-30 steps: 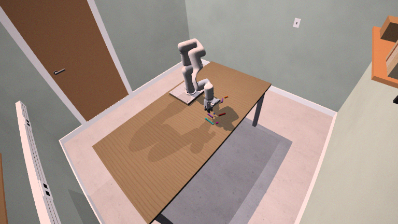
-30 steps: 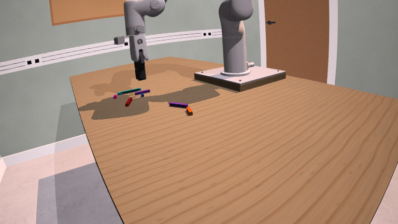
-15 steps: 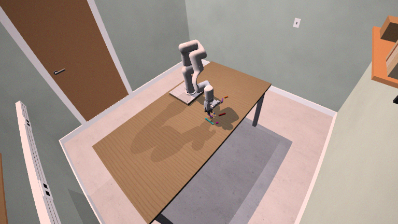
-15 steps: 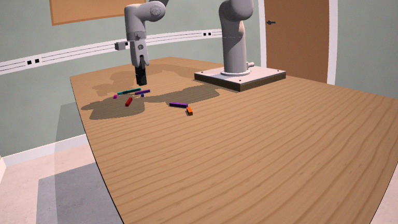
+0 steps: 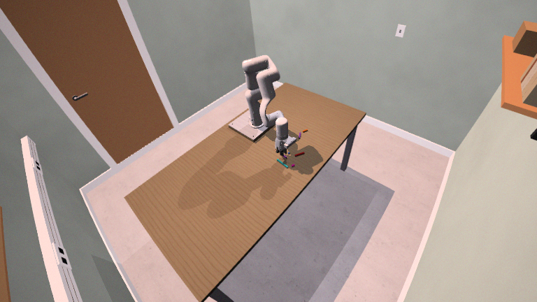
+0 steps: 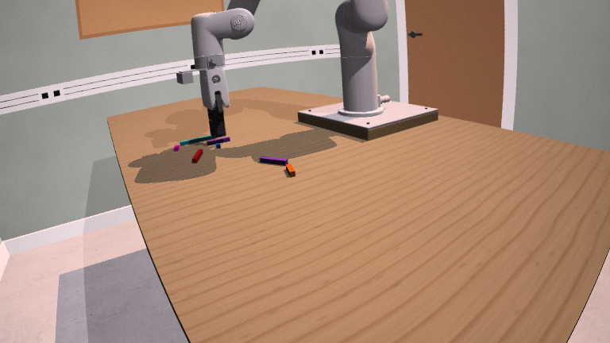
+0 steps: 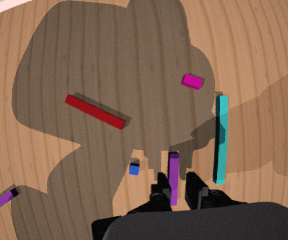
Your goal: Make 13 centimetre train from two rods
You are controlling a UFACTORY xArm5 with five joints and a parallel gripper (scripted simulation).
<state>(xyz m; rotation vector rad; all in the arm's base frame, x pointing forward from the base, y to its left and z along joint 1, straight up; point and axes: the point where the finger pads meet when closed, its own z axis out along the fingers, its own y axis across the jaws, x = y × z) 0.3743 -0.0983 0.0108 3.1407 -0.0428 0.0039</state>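
Right now the blue rod is 1 cm ahead of my hand, 4 cm to the left of it and 3 cm below it. From my hand the other things lie so: turquoise rod (4 cm ahead, 6 cm to the right, 3 cm below); magenta rod (11 cm ahead, 2 cm to the right, 3 cm below); red rod (8 cm ahead, 8 cm to the left, 3 cm below).
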